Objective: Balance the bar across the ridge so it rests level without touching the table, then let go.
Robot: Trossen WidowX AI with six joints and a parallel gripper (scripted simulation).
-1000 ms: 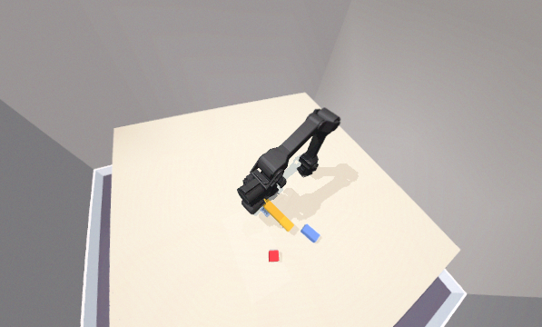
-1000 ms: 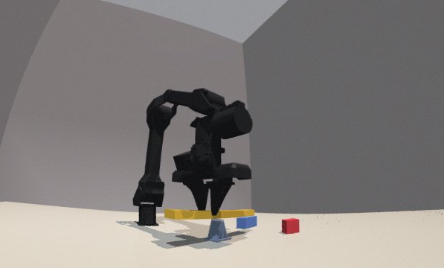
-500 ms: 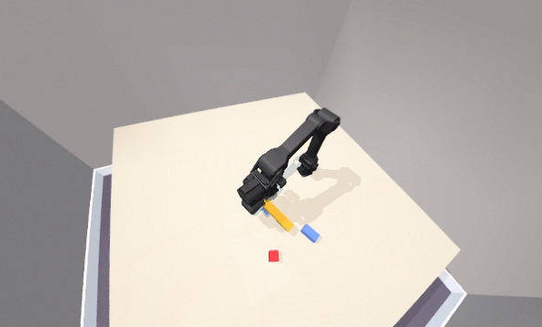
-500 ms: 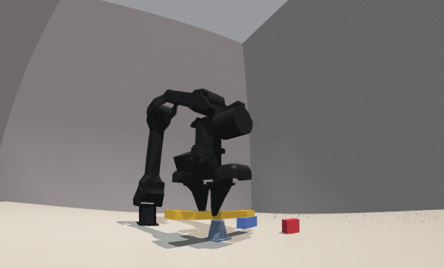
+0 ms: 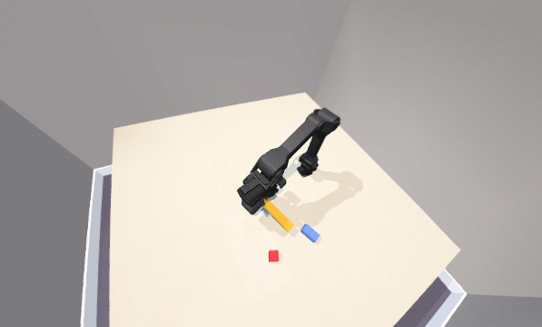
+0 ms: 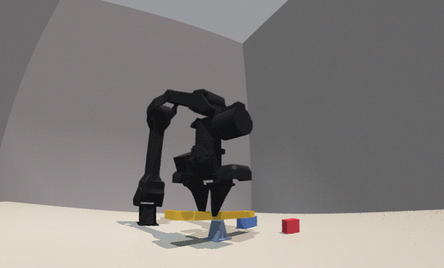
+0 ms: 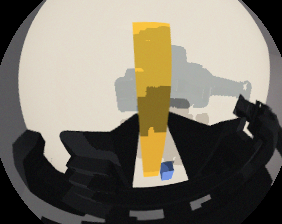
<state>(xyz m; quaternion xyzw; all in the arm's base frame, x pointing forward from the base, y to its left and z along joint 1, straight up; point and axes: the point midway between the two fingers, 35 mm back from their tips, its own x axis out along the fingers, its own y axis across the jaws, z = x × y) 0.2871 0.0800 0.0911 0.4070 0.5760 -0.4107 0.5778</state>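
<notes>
Now: gripper tip 3 cm to the right of the yellow bar and 1 cm past it. From my gripper tip the other things lie so: blue block: 19 cm to the left, 12 cm behind, 4 cm below; then red cube: 20 cm to the left, 5 cm ahead, 4 cm below.
</notes>
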